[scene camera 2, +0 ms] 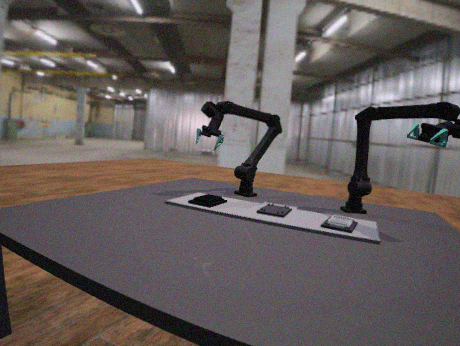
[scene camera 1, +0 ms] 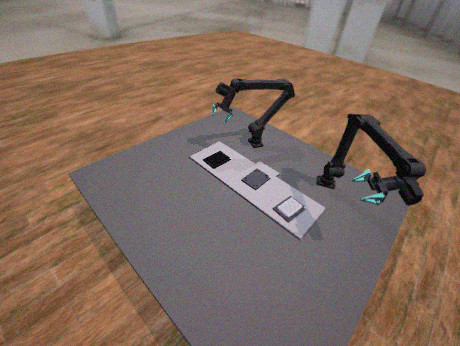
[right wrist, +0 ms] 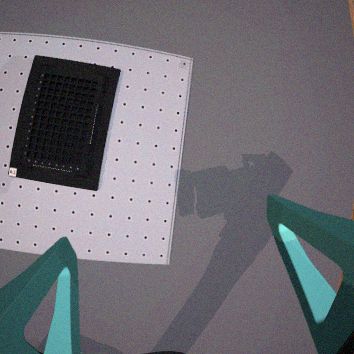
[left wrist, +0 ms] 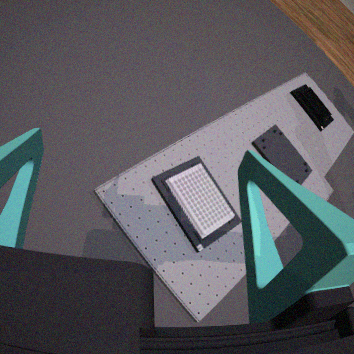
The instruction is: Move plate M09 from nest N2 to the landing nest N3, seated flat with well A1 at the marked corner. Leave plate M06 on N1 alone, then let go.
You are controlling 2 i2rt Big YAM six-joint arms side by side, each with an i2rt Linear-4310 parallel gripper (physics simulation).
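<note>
A white well plate sits flat in a dark nest at the board's right end in both scene views. A black gridded plate lies at the other end. A bare dark nest with small corner pegs lies between them. No M or N labels can be read. My right gripper is open and empty, high beyond the black plate's end. My left gripper is open and empty, raised at the right.
The pale perforated board carries all three nests and lies on the grey table, in front of both arm bases. A small A1 tag marks the black unit's corner.
</note>
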